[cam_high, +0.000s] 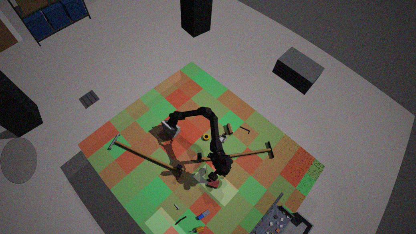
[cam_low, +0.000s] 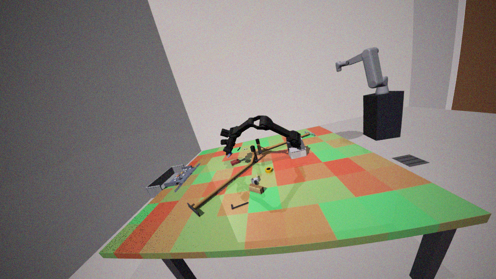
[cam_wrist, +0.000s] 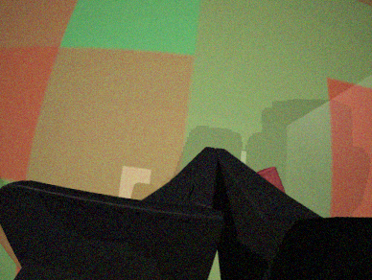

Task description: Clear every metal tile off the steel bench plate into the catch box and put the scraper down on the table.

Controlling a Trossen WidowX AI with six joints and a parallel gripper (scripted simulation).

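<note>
My gripper tip is 11 cm above the red block, 7 cm to the left of it and 3 cm past it. Round my gripper tip: long scraper: 20 cm to the left, 8 cm behind, 6 cm below; yellow tape roll: 34 cm behind, 12 cm to the left, 11 cm below; blue piece: 26 cm to the right, 11 cm below, 10 cm ahead.
</note>
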